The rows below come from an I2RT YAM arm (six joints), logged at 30 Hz.
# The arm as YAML. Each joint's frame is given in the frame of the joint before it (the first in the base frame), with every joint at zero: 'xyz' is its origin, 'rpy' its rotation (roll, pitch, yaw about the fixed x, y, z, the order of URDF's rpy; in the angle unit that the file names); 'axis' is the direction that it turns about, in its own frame. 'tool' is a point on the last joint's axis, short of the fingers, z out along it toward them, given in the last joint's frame.
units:
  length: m
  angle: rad
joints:
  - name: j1
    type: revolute
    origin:
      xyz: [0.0, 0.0, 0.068]
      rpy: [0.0, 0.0, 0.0]
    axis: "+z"
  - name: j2
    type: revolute
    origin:
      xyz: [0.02, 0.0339, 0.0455]
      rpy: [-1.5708, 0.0, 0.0]
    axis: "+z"
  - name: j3
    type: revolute
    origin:
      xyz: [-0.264, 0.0, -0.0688]
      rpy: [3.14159, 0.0, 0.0]
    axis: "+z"
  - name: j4
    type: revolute
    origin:
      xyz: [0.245, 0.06, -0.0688]
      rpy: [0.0, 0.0, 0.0]
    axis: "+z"
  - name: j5
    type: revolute
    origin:
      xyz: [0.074, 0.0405, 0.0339]
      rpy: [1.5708, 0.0, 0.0]
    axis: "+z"
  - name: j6
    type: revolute
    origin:
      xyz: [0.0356, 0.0, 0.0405]
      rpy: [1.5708, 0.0, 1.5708]
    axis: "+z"
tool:
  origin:
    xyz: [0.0, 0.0, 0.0]
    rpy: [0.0, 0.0, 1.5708]
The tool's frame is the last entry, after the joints.
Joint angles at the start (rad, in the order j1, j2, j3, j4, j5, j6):
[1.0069 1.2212 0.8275 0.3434 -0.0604 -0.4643]
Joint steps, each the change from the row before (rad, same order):
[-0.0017 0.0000 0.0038 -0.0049 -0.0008 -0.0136]
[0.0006 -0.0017 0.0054 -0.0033 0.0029 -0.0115]
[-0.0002 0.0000 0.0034 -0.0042 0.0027 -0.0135]
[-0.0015 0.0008 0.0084 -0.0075 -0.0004 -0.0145]
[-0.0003 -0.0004 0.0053 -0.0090 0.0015 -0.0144]
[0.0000 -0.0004 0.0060 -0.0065 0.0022 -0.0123]
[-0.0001 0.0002 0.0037 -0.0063 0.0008 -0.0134]
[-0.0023 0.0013 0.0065 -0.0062 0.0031 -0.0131]
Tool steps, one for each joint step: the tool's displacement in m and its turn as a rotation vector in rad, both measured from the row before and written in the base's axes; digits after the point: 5 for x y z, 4 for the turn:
[0.00047 -0.00013 0.00083 -0.0075 -0.0113 -0.0002]
[-0.00013 -0.00008 0.00203 -0.0024 -0.0122 -0.0017]
[0.00020 0.00002 0.00076 -0.0073 -0.0115 -0.0023]
[0.00060 0.00016 0.00198 -0.0070 -0.0127 -0.0004]
[0.00016 -0.00002 0.00103 -0.0099 -0.0108 -0.0011]
[0.00012 0.00004 0.00155 -0.0062 -0.0107 -0.0016]
[0.00012 0.00009 0.00059 -0.0090 -0.0102 -0.0002]
[0.00091 -0.00002 0.00131 -0.0074 -0.0110 -0.0047]

